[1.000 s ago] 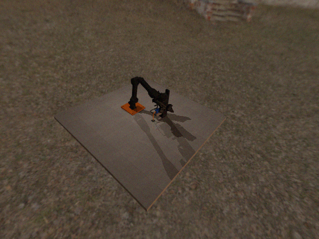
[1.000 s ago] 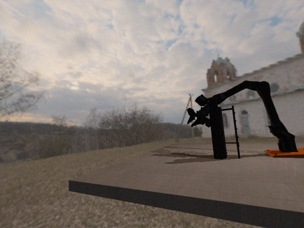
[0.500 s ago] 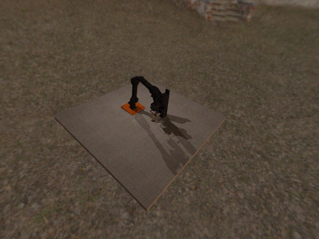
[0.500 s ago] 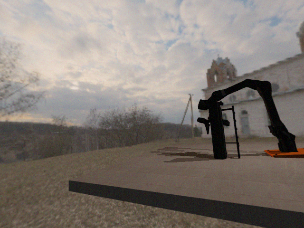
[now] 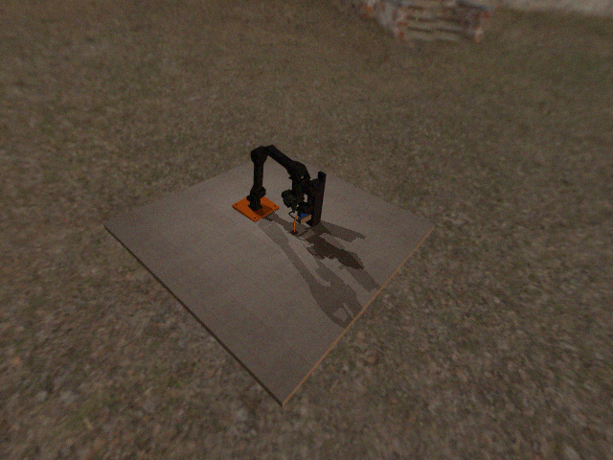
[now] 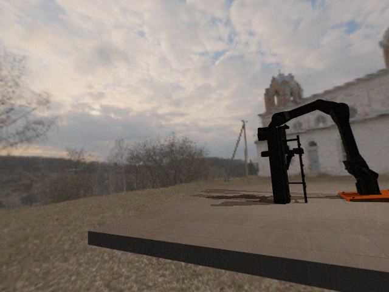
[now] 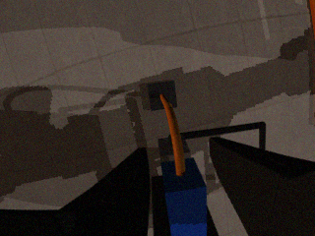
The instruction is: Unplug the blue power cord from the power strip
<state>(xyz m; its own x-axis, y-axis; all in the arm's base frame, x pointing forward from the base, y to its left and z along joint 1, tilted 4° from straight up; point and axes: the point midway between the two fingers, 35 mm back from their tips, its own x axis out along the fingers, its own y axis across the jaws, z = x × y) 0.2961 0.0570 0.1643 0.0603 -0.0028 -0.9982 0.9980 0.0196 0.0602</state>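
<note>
Right now the blue plug is 7 cm to the left of my gripper tip, 1 cm below it and 1 cm behind it. The rest, counted from my gripper tip: black power strip (14 cm to the left, 1 cm behind, 1 cm above).
</note>
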